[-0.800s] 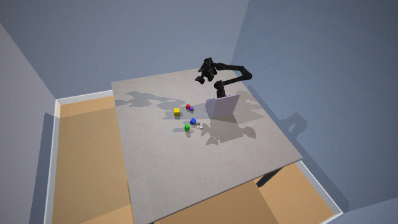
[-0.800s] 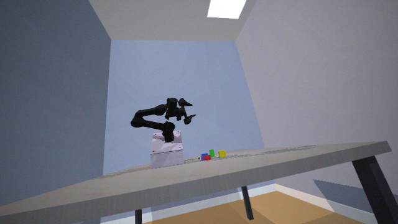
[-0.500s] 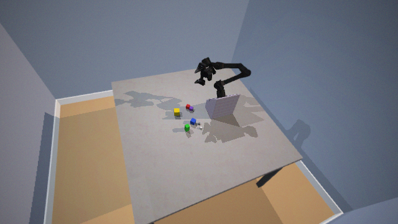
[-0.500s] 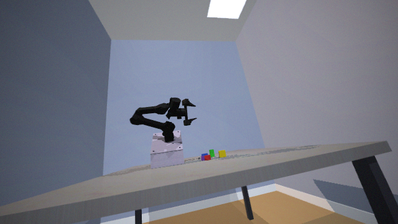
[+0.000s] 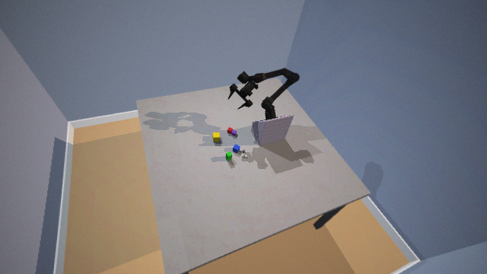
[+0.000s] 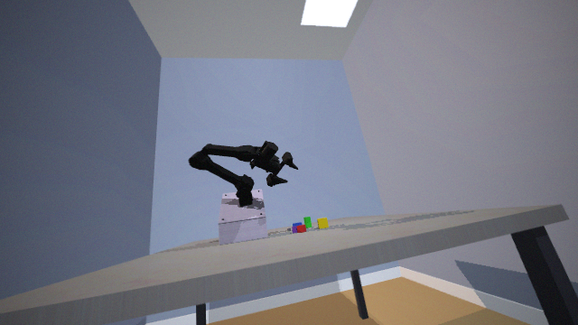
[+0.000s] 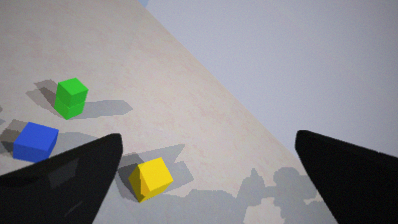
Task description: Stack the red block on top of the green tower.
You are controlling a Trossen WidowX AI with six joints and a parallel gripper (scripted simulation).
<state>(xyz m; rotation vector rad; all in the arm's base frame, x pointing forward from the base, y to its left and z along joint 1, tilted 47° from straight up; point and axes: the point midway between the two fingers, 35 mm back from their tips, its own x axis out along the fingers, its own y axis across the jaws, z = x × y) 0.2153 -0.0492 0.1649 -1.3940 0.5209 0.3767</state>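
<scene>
Now: gripper tip 26 cm above the red block. From my gripper tip the other things lie so: purple block 26 cm below, 3 cm to the left, 1 cm behind; then blue block 25 cm below, 17 cm to the left, 4 cm ahead; then yellow block 25 cm below, 12 cm ahead, 3 cm to the left.
</scene>
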